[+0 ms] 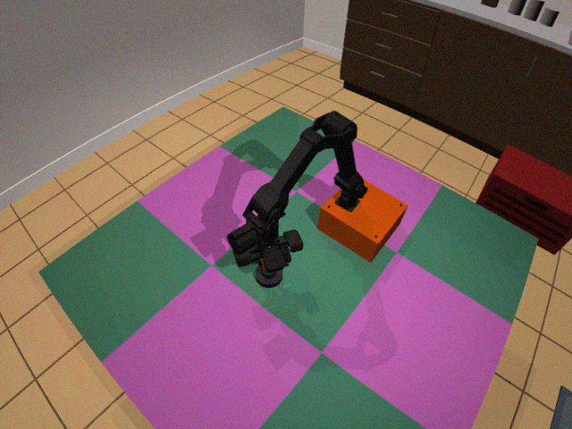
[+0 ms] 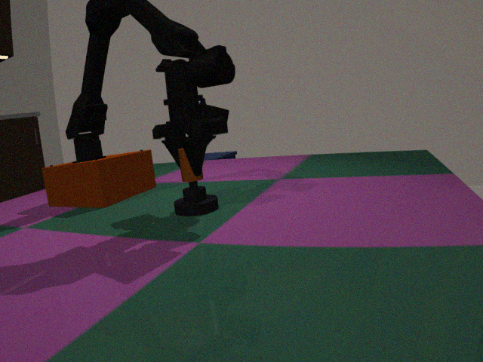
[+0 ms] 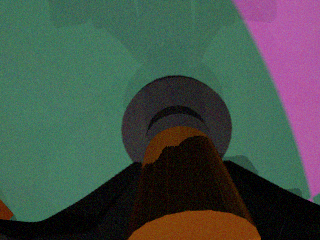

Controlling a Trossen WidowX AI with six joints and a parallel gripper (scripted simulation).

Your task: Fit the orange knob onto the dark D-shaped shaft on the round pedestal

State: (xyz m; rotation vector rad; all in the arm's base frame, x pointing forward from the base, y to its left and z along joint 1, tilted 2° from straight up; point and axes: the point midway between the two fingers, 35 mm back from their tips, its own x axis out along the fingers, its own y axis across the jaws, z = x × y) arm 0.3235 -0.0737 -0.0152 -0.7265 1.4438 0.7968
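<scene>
My gripper tip is now 2 cm below the orange knob. Round my gripper tip: pedestal: 4 cm below.
</scene>
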